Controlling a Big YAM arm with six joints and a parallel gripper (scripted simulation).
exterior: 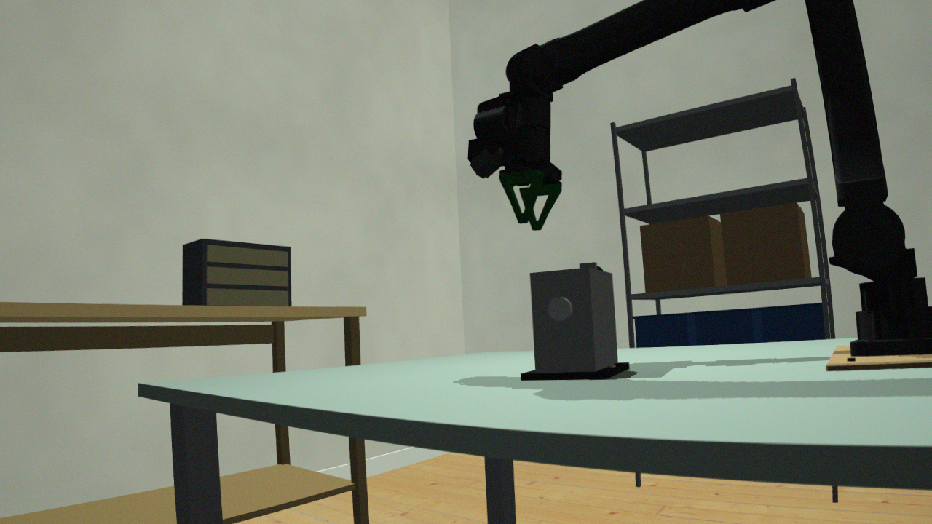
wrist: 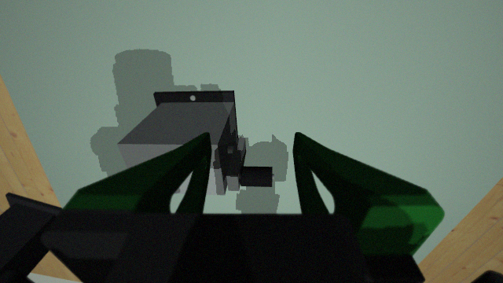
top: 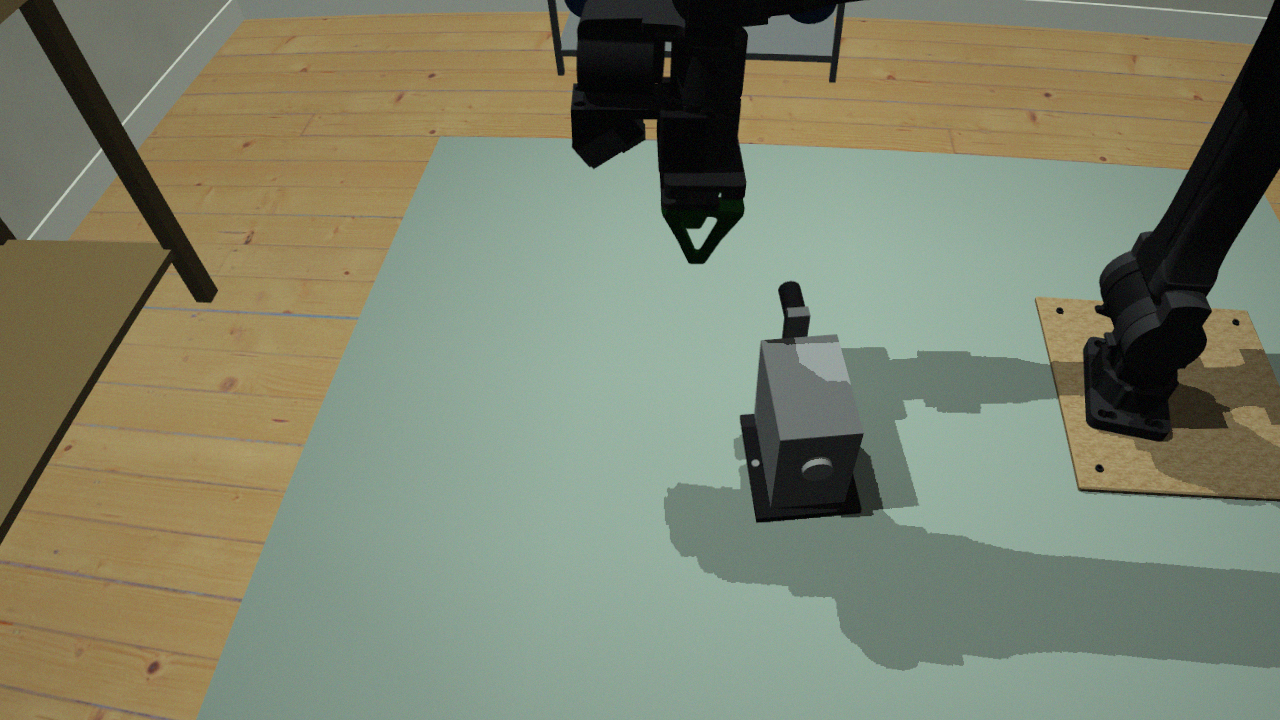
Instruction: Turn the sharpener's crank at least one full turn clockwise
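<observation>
Right now the crank is 9 cm below my hand, 9 cm behind it and 2 cm to the right of it.
</observation>
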